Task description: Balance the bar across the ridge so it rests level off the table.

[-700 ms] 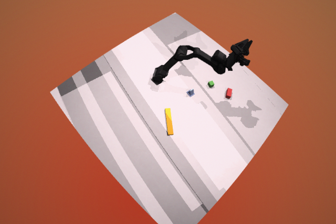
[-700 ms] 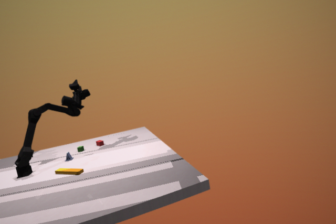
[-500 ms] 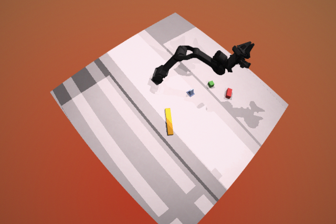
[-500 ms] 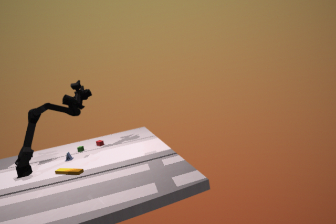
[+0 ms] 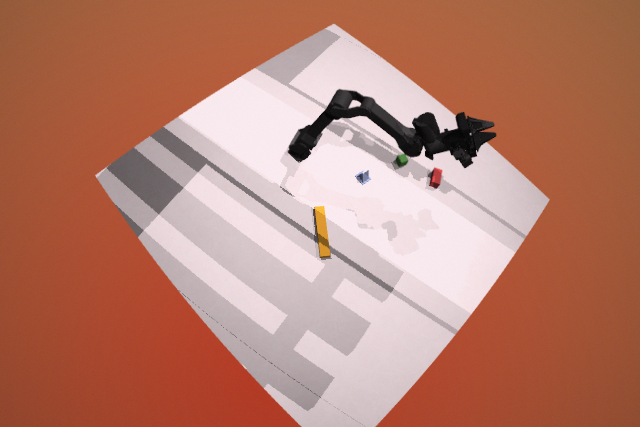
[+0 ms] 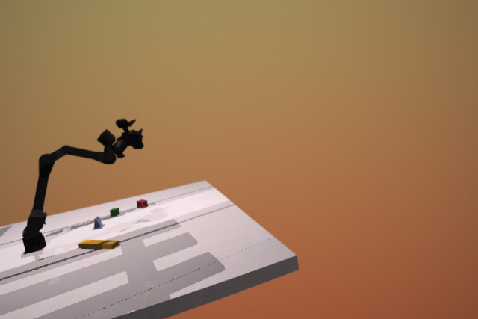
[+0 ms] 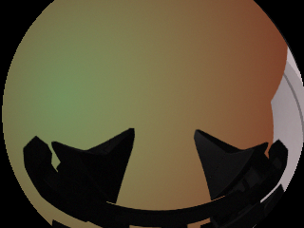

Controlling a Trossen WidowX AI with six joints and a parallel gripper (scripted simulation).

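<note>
Right now my gripper tip is 21 cm past the orange bar, 42 cm to the left of it and 44 cm above it. Also, from my gripper tip: red block: 7 cm behind, 5 cm to the left, 44 cm below; green cube: 21 cm behind, 44 cm below.
</note>
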